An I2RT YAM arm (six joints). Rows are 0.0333 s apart.
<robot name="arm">
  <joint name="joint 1" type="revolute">
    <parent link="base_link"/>
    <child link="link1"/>
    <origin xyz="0 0 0.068" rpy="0 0 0"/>
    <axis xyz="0 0 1"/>
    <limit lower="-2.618" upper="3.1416"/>
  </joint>
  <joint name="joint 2" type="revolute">
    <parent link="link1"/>
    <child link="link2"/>
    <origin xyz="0.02 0.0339 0.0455" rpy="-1.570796 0 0"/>
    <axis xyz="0 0 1"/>
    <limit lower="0" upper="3.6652"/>
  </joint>
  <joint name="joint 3" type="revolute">
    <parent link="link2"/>
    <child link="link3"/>
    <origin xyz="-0.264 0 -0.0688" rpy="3.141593 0 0"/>
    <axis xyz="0 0 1"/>
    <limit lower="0" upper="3.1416"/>
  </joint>
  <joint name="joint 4" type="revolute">
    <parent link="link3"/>
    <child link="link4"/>
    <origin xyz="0.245 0.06 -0.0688" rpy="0 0 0"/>
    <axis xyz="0 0 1"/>
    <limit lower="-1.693" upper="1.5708"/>
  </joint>
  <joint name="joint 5" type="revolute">
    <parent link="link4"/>
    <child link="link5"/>
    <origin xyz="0.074 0.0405 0.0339" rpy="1.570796 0 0"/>
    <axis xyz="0 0 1"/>
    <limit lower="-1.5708" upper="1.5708"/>
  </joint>
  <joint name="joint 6" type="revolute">
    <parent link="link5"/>
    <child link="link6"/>
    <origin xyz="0.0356 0 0.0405" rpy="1.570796 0 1.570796"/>
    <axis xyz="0 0 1"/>
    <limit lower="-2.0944" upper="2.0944"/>
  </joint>
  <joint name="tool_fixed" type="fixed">
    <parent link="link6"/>
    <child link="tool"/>
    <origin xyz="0 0 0" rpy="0 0 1.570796"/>
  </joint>
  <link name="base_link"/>
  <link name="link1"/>
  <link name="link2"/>
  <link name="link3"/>
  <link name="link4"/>
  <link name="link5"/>
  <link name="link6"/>
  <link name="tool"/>
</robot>
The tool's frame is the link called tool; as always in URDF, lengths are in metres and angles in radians.
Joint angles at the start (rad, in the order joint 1, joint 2, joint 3, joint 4, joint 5, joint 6): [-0.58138 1.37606 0.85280 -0.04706 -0.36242 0.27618]
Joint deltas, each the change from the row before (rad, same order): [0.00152 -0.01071 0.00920 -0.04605 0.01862 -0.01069]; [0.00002 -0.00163 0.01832 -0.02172 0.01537 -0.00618]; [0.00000 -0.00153 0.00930 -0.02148 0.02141 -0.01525]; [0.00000 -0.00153 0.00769 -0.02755 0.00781 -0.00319]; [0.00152 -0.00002 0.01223 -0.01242 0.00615 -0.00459]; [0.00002 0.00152 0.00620 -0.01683 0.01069 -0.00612]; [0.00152 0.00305 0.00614 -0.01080 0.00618 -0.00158]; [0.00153 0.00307 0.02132 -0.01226 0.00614 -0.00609]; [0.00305 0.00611 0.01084 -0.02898 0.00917 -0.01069]
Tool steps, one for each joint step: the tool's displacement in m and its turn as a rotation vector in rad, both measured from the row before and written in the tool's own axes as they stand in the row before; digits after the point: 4 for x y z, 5 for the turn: [0.0003 0.0010 -0.0032 0.02336 0.01927 -0.00244]; [-0.0041 0.0012 -0.0019 0.01526 -0.00237 -0.00561]; [-0.0012 -0.0001 -0.0012 0.02325 0.00447 -0.01192]; [0.0001 0.0000 -0.0011 0.01178 0.01511 0.00228]; [-0.0026 0.0012 -0.0011 0.00488 -0.00075 -0.00539]; [-0.0001 -0.0003 -0.0002 0.01308 0.00887 -0.00268]; [-0.0004 0.0003 0.0003 0.00658 0.00633 -0.00033]; [-0.0051 0.0018 -0.0013 0.00356 -0.00648 -0.00859]; [0.0005 0.0003 0.0007 0.01174 0.02187 -0.00612]
